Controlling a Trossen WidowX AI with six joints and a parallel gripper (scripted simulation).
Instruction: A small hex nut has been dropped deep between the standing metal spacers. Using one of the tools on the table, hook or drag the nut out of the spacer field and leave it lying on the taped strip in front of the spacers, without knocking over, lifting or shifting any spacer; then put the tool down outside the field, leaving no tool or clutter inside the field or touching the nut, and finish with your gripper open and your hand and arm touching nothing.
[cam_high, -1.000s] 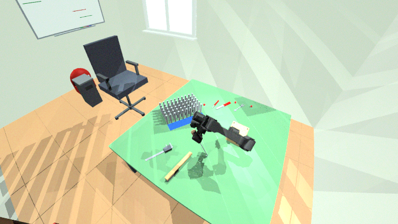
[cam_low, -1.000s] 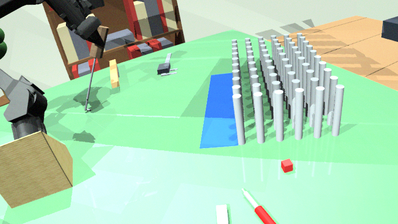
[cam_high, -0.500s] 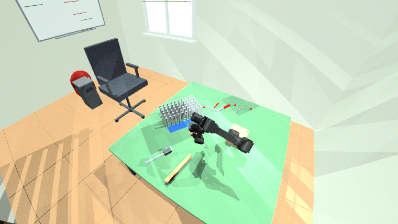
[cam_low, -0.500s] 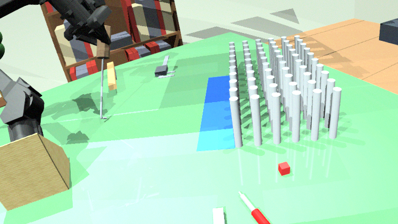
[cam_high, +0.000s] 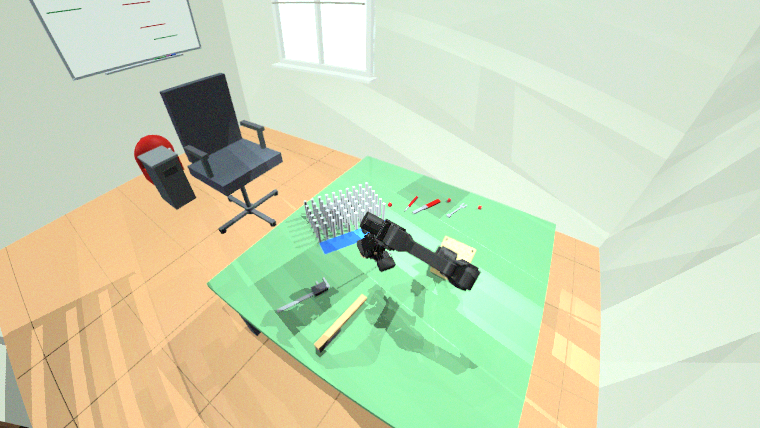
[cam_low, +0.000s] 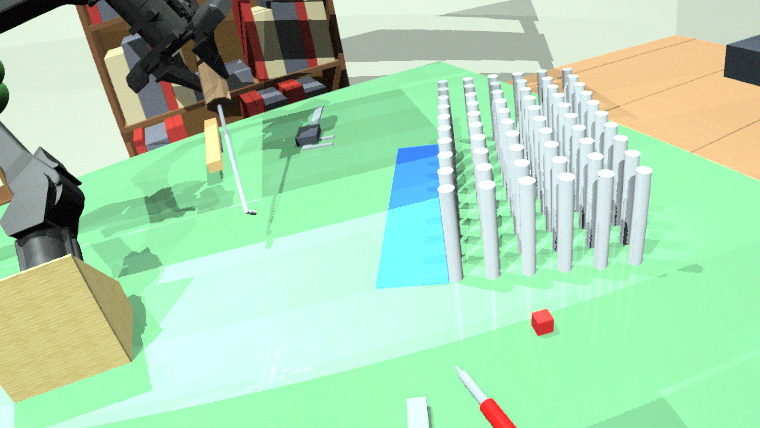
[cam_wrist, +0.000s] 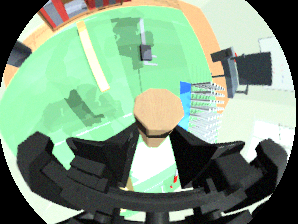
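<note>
Now: gripper tip 22 cm to the left of the blue taped strip, 19 cm above it and 17 cm short of it. Round my gripper tip: hook tool: 7 cm to the right, 7 cm below, 2 cm behind; red-handled screwdriver: 55 cm to the right, 18 cm below, 1 cm ahead; small hex nut: 32 cm ahead, 28 cm to the right, 18 cm below.
</note>
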